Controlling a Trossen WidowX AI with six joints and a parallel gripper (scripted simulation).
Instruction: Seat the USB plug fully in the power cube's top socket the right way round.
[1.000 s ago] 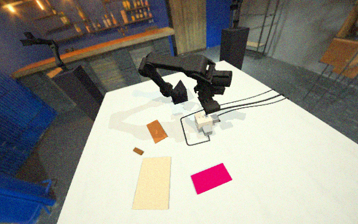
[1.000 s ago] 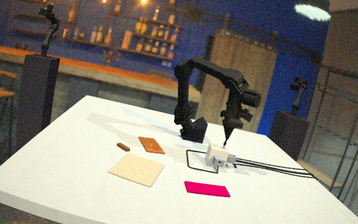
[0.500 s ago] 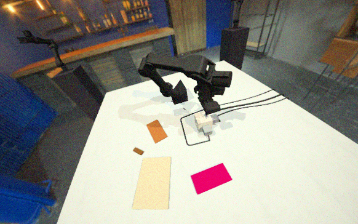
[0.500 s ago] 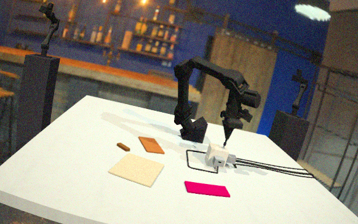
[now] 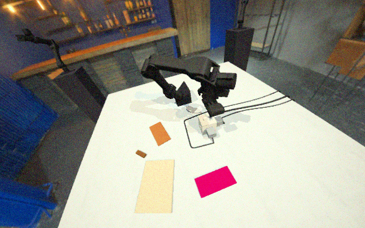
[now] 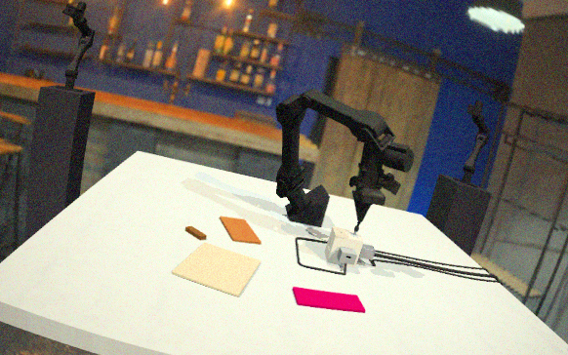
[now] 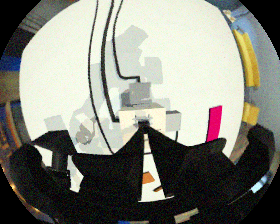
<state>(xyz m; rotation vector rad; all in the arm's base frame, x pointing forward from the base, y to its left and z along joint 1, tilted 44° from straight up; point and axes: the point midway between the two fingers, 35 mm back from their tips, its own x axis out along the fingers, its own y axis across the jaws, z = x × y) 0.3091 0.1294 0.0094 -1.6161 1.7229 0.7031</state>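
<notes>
Right now the USB plug is 20 mm below my gripper tip. The rest, counted from my gripper tip: brown block 20 mm ahead, 400 mm to the right, 110 mm below; then magenta card 260 mm ahead, 110 mm to the right, 110 mm below; then orange card 80 mm behind, 290 mm to the right, 110 mm below.
</notes>
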